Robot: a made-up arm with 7 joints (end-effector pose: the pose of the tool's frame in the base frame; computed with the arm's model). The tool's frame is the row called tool.
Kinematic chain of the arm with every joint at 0, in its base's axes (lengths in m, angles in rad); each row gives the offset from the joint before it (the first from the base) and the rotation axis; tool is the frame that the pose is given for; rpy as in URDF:
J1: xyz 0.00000 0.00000 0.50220 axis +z
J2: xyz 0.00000 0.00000 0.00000 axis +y
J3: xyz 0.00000 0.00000 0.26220 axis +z
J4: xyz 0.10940 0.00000 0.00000 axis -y
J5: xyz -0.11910 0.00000 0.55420 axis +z
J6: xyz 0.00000 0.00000 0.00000 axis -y
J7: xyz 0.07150 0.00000 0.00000 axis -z
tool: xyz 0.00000 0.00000 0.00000 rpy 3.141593 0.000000 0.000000
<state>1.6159 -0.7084 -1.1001 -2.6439 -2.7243 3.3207 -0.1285</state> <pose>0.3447 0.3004 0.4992 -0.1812 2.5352 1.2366</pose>
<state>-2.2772 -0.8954 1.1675 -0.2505 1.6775 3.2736 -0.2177</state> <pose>0.4406 0.3657 1.1058 -0.8945 -0.4239 -2.7361</pose>
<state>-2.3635 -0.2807 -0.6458 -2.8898 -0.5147 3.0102 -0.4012</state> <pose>-0.4536 -0.1271 0.3728 1.3524 -2.4150 -0.0554</pose>
Working (the frame after each row of the table, in the pose's form):
after J1: 0.0000 0.0000 0.5022 0.0000 0.0000 -2.3635
after J2: 0.0000 0.0000 0.5022 -0.3312 -0.1358 -2.3444
after J3: 0.0517 0.0510 0.7541 -0.3195 -0.2757 -2.9809
after J4: -0.0543 0.0390 0.7783 2.8600 0.1581 -0.6778
after J5: -0.3999 -0.0875 0.3472 2.8280 0.9139 -0.7573
after J6: -0.3999 -0.0875 0.3472 -0.4931 -0.0469 -2.4842
after J7: -0.4536 -0.1271 0.3728 -0.4526 0.0480 -2.0913

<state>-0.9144 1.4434 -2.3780 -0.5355 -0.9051 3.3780 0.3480</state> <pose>0.3127 -0.7474 0.7423 1.0075 0.9146 -0.8411</pose>
Working (the frame after each row of the table, in the pose's form):
after J1: 0.0000 0.0000 0.5022 0.0000 0.0000 -0.9144
after J2: 0.0000 0.0000 0.5022 0.6564 1.3342 -0.7458
after J3: 0.1587 -0.2060 0.5355 1.3391 -1.4909 2.2706
after J4: 0.0927 -0.2442 0.6139 0.6418 -1.2939 2.3640
after J5: 0.3090 -0.7295 0.8114 0.9669 -0.7470 1.6061
after J6: 0.3090 -0.7295 0.8114 -1.5904 1.2601 1.2346
after J7: 0.3127 -0.7474 0.7423 -1.7216 0.9317 1.0132

